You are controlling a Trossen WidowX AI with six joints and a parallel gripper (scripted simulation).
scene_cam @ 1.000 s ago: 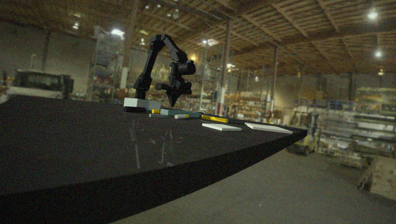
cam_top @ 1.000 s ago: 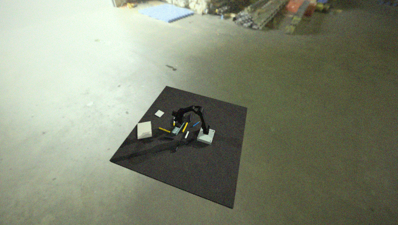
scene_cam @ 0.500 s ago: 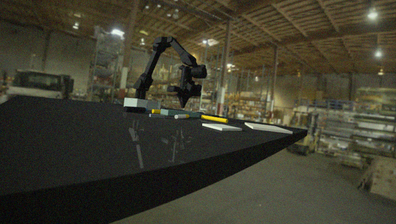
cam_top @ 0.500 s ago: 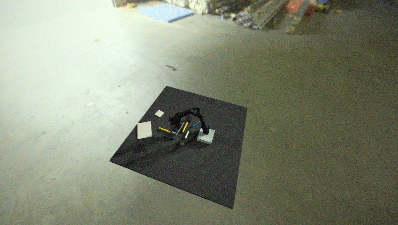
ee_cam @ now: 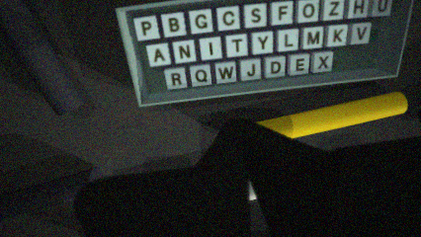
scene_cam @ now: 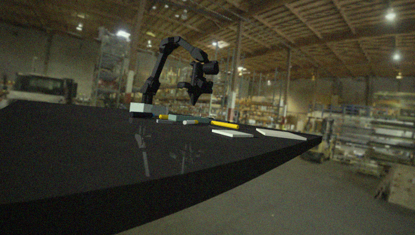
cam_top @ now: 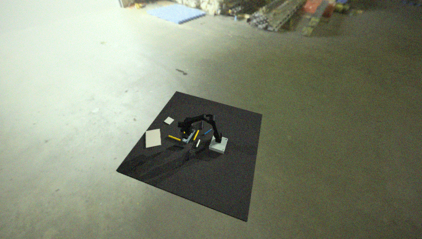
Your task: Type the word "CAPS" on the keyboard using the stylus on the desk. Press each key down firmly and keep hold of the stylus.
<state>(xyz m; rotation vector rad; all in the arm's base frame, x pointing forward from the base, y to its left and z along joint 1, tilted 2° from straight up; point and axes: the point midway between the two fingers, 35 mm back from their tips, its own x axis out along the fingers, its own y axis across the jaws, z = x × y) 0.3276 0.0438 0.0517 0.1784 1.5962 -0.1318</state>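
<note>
Right now the blue stylus is 19 cm behind my gripper tip, 18 cm to the right of it and 7 cm below it. Round my gripper tip: white marker 11 cm to the right, 10 cm ahead, 7 cm below; yellow cylinder 17 cm ahead, 7 cm below, 3 cm to the left.
</note>
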